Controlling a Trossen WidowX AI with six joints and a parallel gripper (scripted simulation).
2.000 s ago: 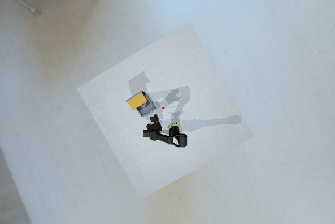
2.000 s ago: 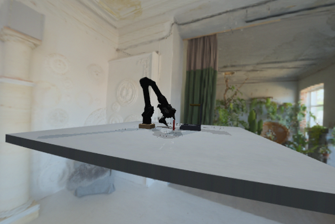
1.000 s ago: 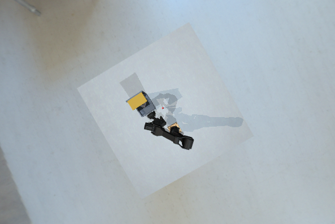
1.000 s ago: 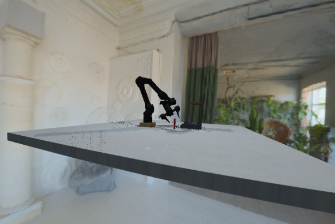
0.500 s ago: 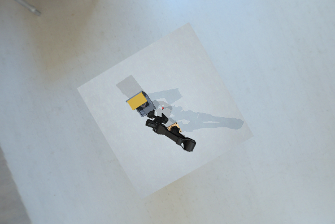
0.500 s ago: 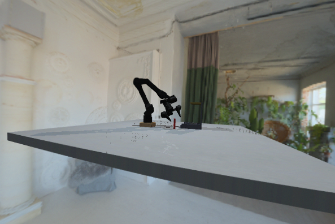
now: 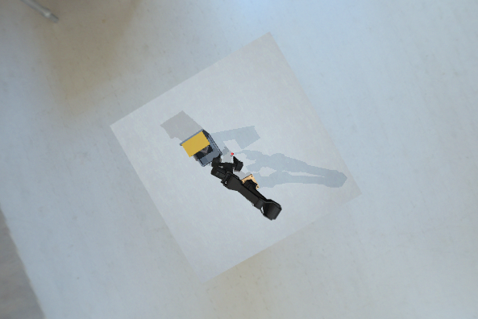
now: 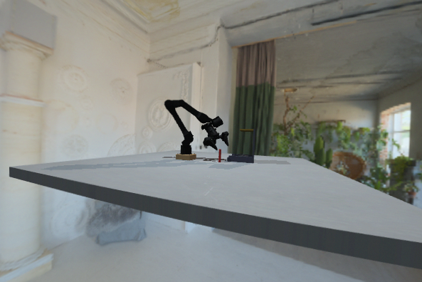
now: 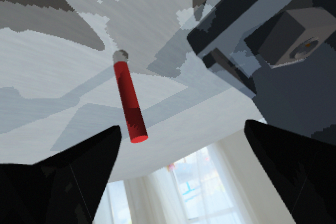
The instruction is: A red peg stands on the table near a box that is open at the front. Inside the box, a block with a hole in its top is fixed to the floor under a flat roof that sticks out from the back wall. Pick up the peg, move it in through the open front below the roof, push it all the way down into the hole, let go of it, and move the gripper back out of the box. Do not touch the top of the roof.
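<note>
Right now my gripper tip is 50 mm above the red peg, 30 mm to the left of it and 10 mm past it. Also, from my gripper tip: yellow roof 140 mm ahead, 120 mm above, 110 mm to the left; then back wall 190 mm ahead, 110 mm to the left, 20 mm above.
</note>
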